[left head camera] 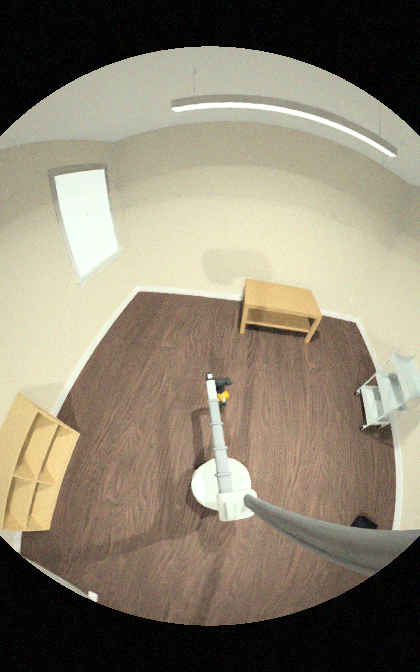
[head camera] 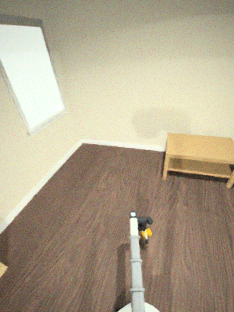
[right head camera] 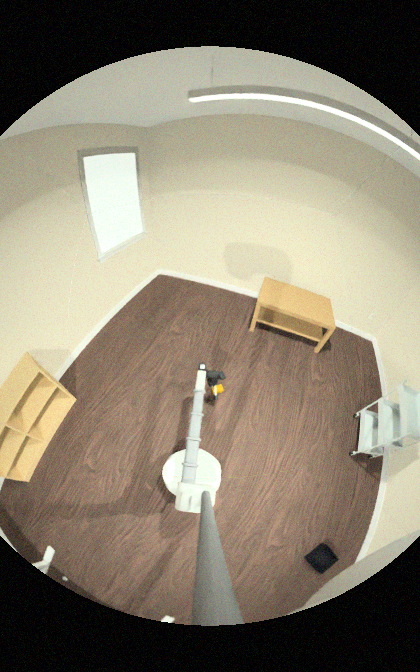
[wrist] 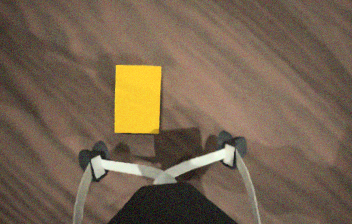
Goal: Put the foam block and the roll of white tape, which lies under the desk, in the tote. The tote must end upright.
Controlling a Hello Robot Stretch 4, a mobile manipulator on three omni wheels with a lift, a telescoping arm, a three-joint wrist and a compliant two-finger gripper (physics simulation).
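Frame: origin at the robot's base, x left, y back, z up, level; centimetres.
Seen in the pictures: gripper, between the fingertips: (head camera: 143,235) (wrist: 163,149).
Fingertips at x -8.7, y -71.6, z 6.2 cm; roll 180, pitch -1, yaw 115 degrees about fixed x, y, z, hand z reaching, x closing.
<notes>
A point is followed by its place in that frame.
The yellow foam block (head camera: 148,232) {x -14.8, y -76.8, z 1.8 cm} (left head camera: 224,395) (right head camera: 218,389) (wrist: 137,99) {x -12.8, y -76.8, z 1.8 cm} lies on the floor. In the wrist view it is above and left of the centre of my gripper (wrist: 163,153) {x -8.7, y -71.6, z 6.2 cm}. The gripper is open with its fingers wide apart, and nothing is between them. The block is ahead of the fingertips, outside the gap. A black square object (left head camera: 364,522) (right head camera: 321,558), possibly the tote, is on the floor at the lower right. A tiny white spot (right head camera: 65,578) at the lower left is too small to identify as the tape.
A wooden table (head camera: 200,147) {x -93.4, y -163.3, z 42.3 cm} (left head camera: 282,295) (right head camera: 297,300) stands by the back wall. A wooden shelf unit (left head camera: 65,431) (right head camera: 65,395) is at the left. A pale three-tier cart (left head camera: 390,390) (right head camera: 390,425) is at the right. White parts (right head camera: 46,560) show at the lower-left edge.
</notes>
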